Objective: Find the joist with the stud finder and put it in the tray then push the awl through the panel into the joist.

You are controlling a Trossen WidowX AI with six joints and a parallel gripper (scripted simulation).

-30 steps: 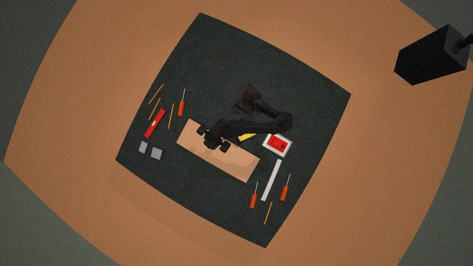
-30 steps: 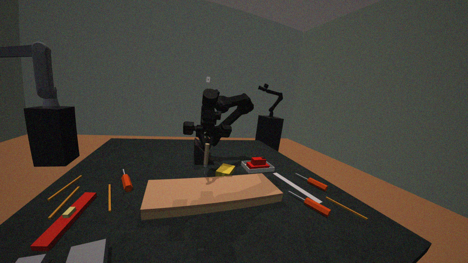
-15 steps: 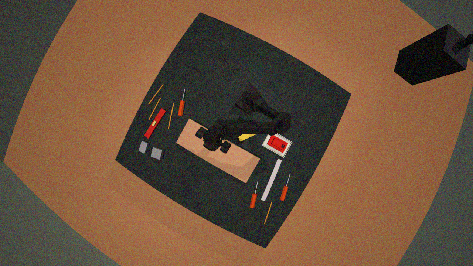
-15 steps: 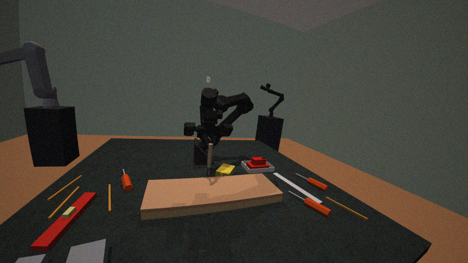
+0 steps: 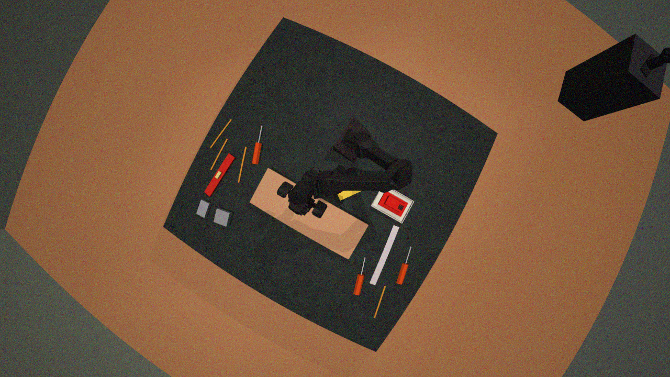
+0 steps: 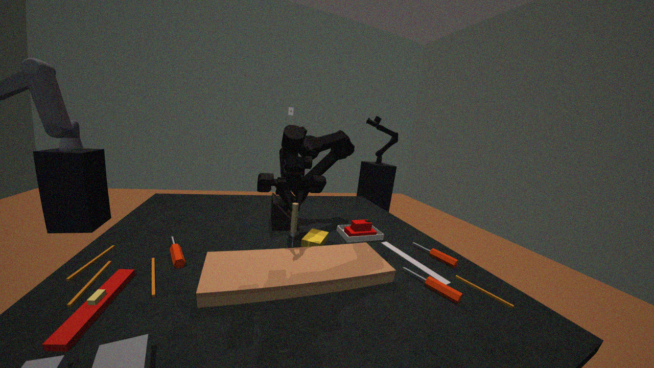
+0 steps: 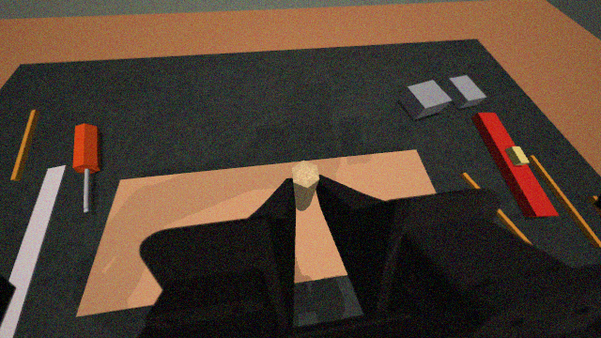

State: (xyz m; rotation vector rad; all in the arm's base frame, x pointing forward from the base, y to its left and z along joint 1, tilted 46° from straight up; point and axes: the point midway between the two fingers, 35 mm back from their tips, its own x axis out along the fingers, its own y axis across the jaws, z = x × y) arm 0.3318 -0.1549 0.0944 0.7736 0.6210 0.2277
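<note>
The awl lies 50 mm below my gripper tip. Round my gripper tip: white tray: 350 mm to the left, 210 mm behind, 180 mm below; then yellow block: 180 mm below, 180 mm behind, 140 mm to the left; then red stud finder: 370 mm to the left, 210 mm behind, 150 mm below.
</note>
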